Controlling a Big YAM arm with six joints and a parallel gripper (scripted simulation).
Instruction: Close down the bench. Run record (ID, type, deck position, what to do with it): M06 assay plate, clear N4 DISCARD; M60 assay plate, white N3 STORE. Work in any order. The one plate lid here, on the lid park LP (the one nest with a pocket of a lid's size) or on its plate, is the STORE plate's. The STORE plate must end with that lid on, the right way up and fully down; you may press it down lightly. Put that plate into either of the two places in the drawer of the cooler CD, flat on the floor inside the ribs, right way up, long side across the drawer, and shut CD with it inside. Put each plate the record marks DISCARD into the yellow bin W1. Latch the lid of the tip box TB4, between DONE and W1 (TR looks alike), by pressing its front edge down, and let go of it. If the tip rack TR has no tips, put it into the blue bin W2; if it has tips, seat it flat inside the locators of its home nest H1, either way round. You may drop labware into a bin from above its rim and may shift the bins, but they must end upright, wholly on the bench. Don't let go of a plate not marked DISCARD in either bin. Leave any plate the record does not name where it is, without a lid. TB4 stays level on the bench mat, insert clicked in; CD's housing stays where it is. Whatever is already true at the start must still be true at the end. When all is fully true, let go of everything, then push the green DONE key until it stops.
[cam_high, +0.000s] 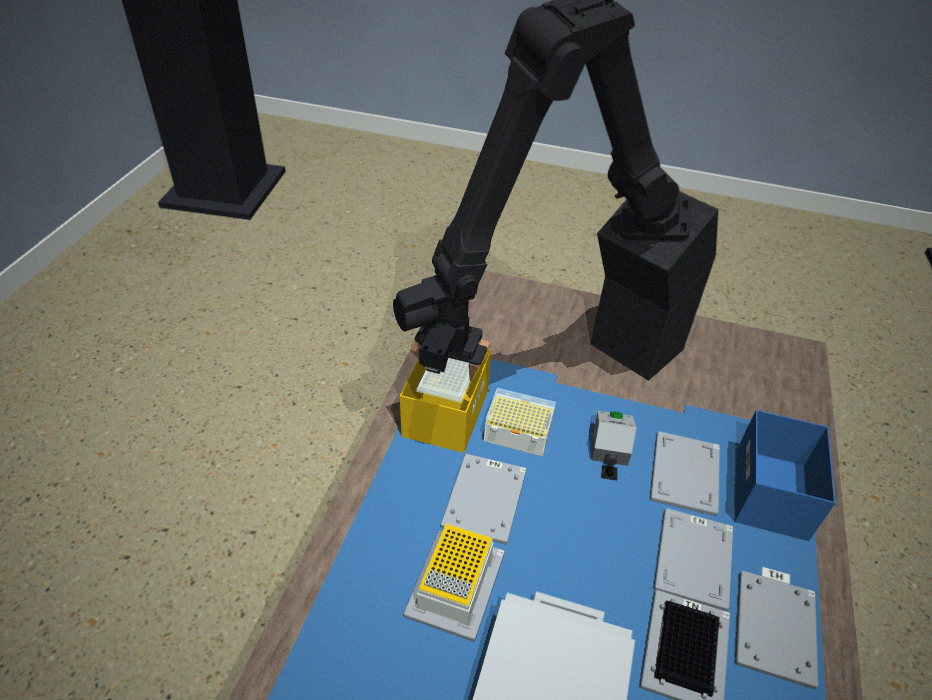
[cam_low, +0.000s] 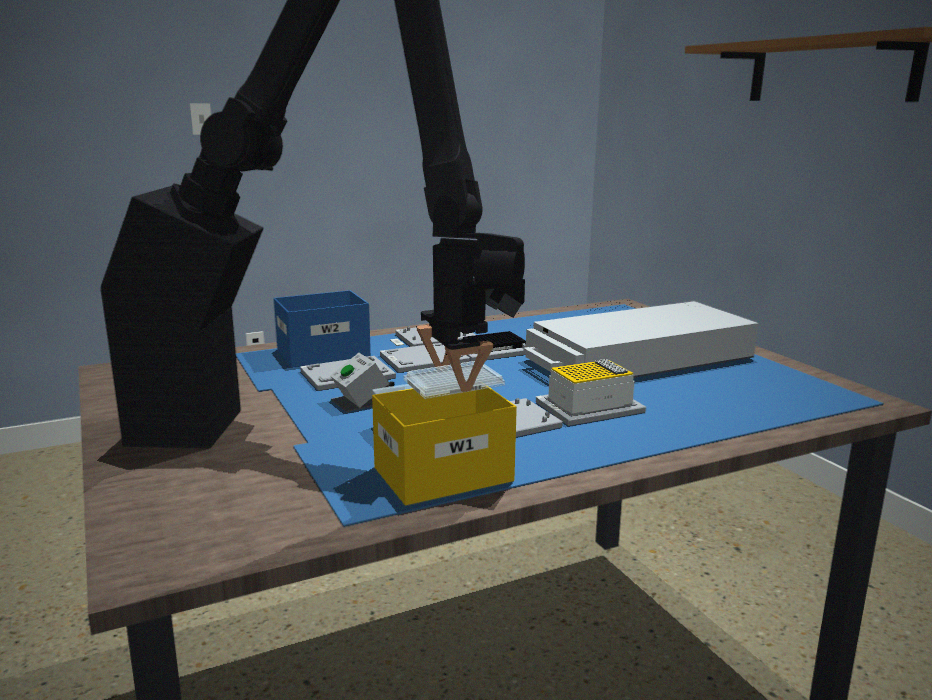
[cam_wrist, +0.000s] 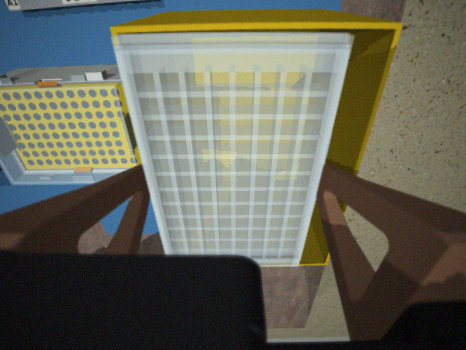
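My hand is 34 cm short of the tip rack TR, 8 cm to the right of it and 9 cm above it. From my hand the other things lie so: yellow bin W1: 2 cm behind, 1 cm to the right, 11 cm below; clear assay plate M06: right at my hand; nest N4: 17 cm ahead, 10 cm to the left, 14 cm below.
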